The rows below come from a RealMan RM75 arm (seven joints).
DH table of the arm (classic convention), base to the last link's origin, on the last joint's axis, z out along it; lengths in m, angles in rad. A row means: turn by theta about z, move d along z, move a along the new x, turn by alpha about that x. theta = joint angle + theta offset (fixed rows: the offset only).
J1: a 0, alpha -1.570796, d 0.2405, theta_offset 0
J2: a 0, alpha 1.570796, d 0, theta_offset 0
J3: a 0, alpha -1.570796, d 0.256, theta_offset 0
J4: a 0, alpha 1.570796, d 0, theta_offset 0
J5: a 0, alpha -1.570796, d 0.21, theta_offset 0
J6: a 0, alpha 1.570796, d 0, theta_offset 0
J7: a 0, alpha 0, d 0.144, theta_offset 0
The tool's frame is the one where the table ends.
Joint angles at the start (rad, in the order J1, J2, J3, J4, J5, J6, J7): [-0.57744, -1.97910, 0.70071, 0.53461, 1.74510, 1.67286, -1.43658]
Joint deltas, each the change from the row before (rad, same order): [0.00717, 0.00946, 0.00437, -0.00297, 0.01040, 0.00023, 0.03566]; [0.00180, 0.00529, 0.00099, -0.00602, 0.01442, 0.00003, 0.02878]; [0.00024, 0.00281, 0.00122, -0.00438, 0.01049, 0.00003, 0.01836]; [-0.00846, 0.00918, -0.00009, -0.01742, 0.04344, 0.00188, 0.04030]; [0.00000, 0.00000, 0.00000, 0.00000, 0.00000, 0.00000, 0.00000]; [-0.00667, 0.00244, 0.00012, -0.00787, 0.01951, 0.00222, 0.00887]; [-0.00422, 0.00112, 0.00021, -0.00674, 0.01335, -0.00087, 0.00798]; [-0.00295, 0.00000, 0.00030, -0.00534, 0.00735, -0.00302, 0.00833]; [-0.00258, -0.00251, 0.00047, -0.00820, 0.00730, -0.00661, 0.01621]
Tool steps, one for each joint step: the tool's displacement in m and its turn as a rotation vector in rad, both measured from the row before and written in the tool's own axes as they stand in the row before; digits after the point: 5 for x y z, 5 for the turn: [-0.00275, -0.00073, -0.00479, 0.00574, -0.01823, 0.03230]; [-0.00282, -0.00015, -0.00204, 0.00013, -0.01688, 0.02330]; [-0.00197, 0.00013, -0.00076, -0.00189, -0.01200, 0.01453]; [-0.00499, 0.00026, -0.00032, -0.01512, -0.04305, 0.03070]; [0.00000, 0.00000, 0.00000, 0.00000, 0.00000, 0.00000]; [-0.00153, 0.00050, 0.00125, -0.01156, -0.01770, 0.00585]; [-0.00154, 0.00029, 0.00105, -0.00627, -0.01228, 0.00410]; [-0.00111, 0.00003, 0.00108, -0.00237, -0.00690, 0.00486]; [-0.00219, 0.00038, 0.00213, -0.00126, -0.00613, 0.00847]
